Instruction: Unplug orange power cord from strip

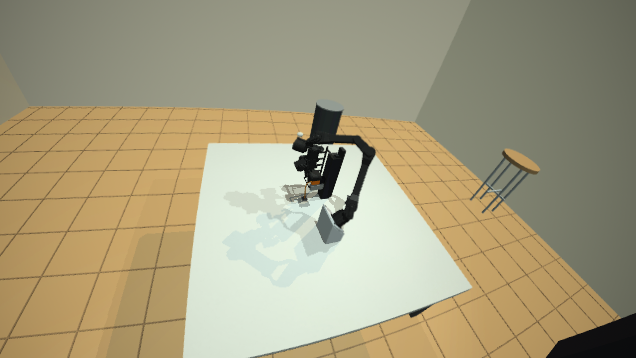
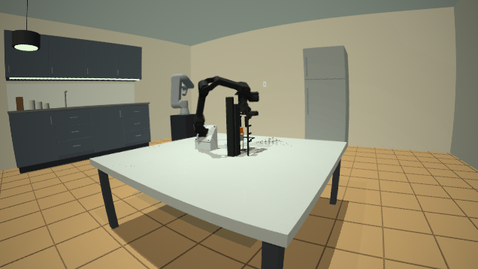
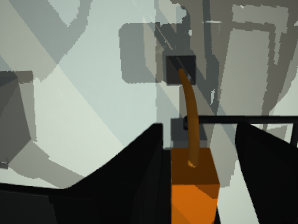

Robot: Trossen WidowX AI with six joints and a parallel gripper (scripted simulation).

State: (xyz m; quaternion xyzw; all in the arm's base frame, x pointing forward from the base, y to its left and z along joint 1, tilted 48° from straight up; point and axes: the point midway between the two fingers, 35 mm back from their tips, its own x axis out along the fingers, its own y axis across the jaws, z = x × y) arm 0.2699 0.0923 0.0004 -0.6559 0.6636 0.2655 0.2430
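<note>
My gripper tip is now 1 cm short of the orange plug, 7 cm to the left of it and 1 cm above it.
</note>
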